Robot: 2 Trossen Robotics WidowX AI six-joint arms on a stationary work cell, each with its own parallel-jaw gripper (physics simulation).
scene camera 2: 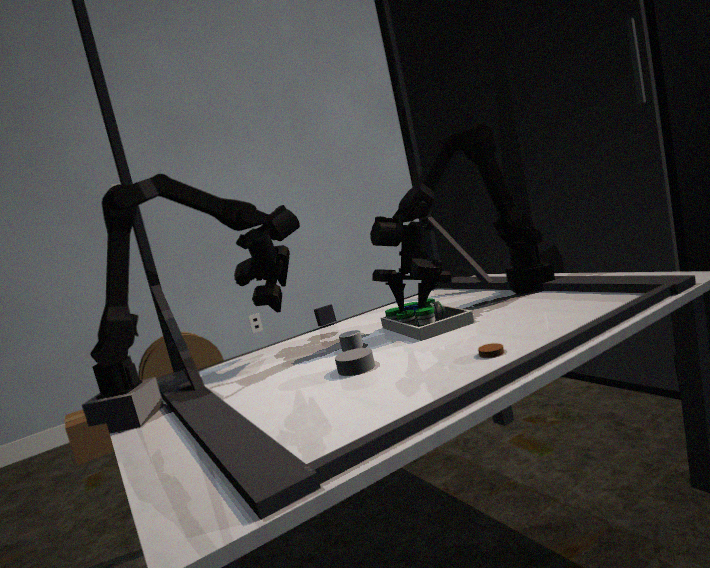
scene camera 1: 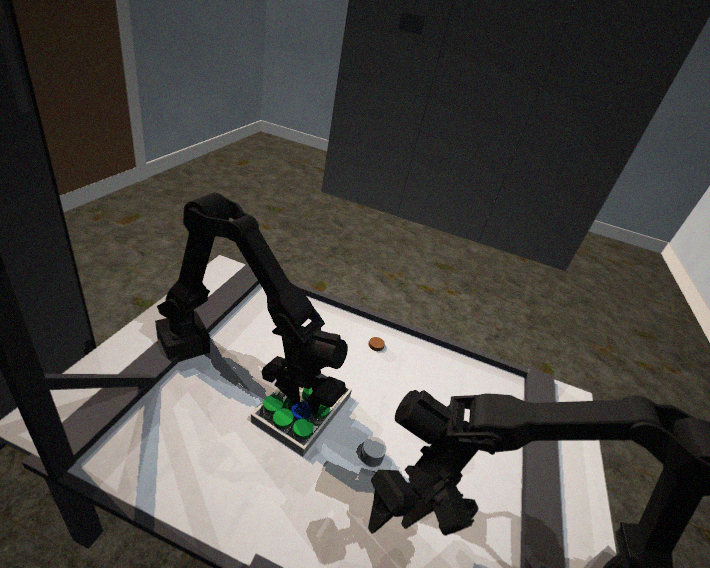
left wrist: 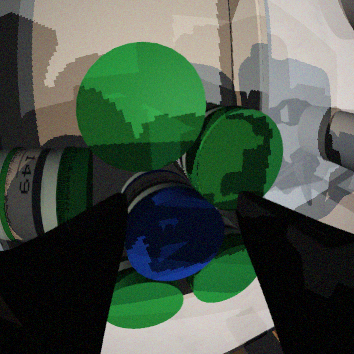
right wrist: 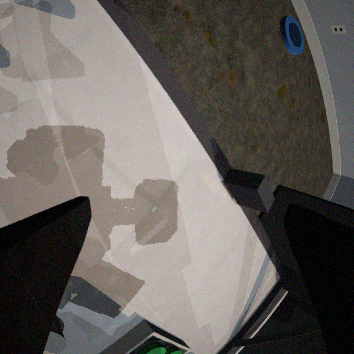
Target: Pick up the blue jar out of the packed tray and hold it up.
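Pixels of known places: left gripper, fingertip midpoint: point(scene camera 2: 411, 311) point(scene camera 1: 306, 409) point(left wrist: 182, 202); right gripper, fingertip midpoint: point(scene camera 2: 281, 298) point(scene camera 1: 387, 528) point(right wrist: 191, 211); left arm's base at its link origin: point(scene camera 2: 527, 266) point(scene camera 1: 182, 327); right arm's base at its link origin: point(scene camera 2: 120, 390).
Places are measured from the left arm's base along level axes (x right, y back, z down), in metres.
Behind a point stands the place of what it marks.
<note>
The blue jar point(scene camera 1: 300, 409) @(x -0.150, y -0.333, z 0.014 m) point(left wrist: 175, 235) @(x -0.155, y -0.333, z 0.015 m) stands among several green-lidded jars point(scene camera 1: 283, 417) @(x -0.108, y -0.335, z 0.014 m) point(left wrist: 140, 100) @(x -0.198, y -0.301, z 0.015 m) in the grey tray point(scene camera 1: 278, 437) @(x -0.090, y -0.354, z 0.049 m) point(scene camera 2: 447, 322) @(x -0.266, y -0.261, z 0.040 m). My left gripper point(scene camera 2: 411, 307) @(x -0.167, y -0.334, z 0.022 m) point(left wrist: 182, 202) @(x -0.167, y -0.334, z 0.022 m) is down at the jars, part open; its fingertips are on either side of the blue lid, with a gap at the right, and it holds nothing. At the left of the left wrist view, one green-lidded jar point(left wrist: 74, 192) @(x -0.162, y -0.290, z 0.016 m) lies tipped on its side, its lid toward the blue jar. My right gripper point(scene camera 1: 389, 527) @(x -0.127, y -0.648, z -0.069 m) point(right wrist: 191, 211) @(x -0.127, y -0.648, z -0.069 m) is open and empty, above the table, away from the tray.
A small grey cylinder point(scene camera 1: 371, 451) @(x -0.237, y -0.487, z 0.025 m) point(scene camera 2: 350, 339) @(x -0.275, y -0.479, z 0.033 m) stands near the tray, with a wider grey cylinder point(scene camera 2: 355, 361) @(x -0.441, y -0.457, z 0.034 m) beside it in scene camera 2. An orange-brown disc point(scene camera 1: 376, 343) @(x -0.463, y -0.212, z 0.048 m) point(scene camera 2: 490, 350) @(x -0.484, y -0.213, z 0.048 m) lies on the table. A dark frame edge point(scene camera 2: 408, 423) @(x -0.727, y -0.371, z 0.043 m) borders the table top.
</note>
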